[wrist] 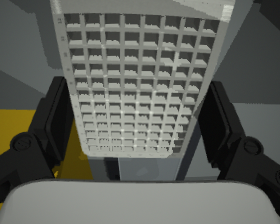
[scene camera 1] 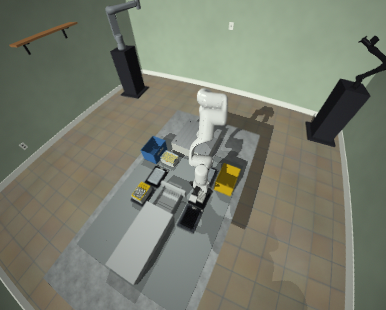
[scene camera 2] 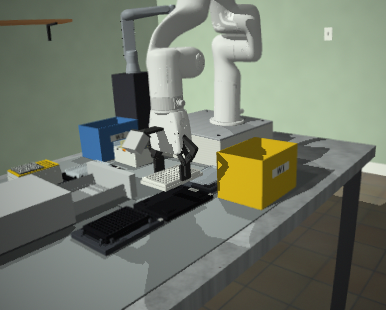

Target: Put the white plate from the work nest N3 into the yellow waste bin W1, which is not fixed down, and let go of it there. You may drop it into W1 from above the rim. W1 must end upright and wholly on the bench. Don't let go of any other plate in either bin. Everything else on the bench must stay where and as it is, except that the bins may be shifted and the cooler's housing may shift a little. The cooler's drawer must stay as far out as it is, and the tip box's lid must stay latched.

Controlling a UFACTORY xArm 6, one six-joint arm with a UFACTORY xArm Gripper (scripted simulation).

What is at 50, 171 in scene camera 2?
A yellow-topped tip box.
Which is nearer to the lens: the white plate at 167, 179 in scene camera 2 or the blue bin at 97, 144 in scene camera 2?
The white plate.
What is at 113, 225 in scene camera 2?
A black plate.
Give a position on a white plate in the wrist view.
At 134, 47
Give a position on a grey cooler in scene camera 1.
133, 254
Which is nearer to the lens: the yellow bin W1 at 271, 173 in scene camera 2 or the blue bin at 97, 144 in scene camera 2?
The yellow bin W1.
